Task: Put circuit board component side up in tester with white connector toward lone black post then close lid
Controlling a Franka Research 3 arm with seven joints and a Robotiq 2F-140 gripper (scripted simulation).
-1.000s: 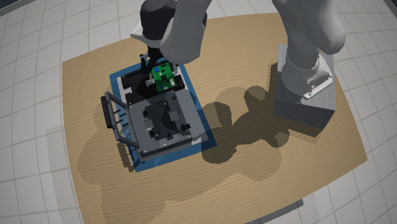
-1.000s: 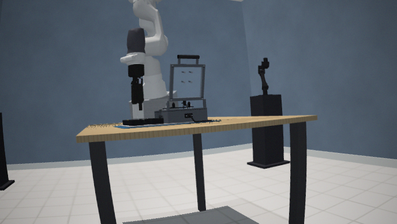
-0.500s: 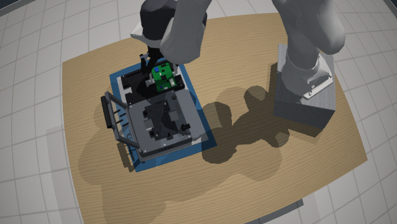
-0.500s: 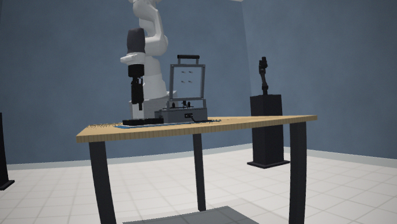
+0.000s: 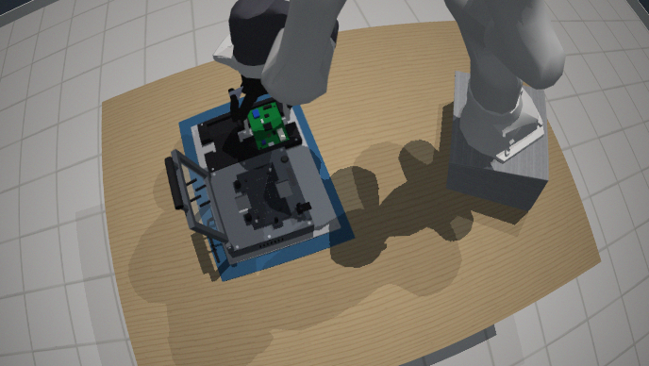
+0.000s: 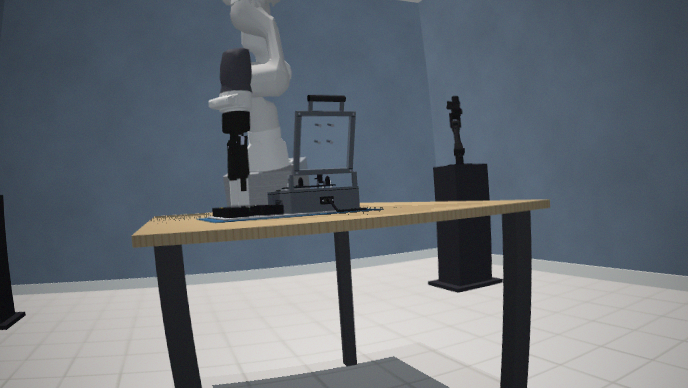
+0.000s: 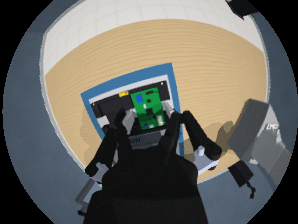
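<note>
Now: hand 4 cm above the green circuit board. Round my hand: black post (23 cm to the left, 3 cm above, 2 cm behind); then see-through lid (19 cm to the left, 17 cm ahead, 13 cm above).
</note>
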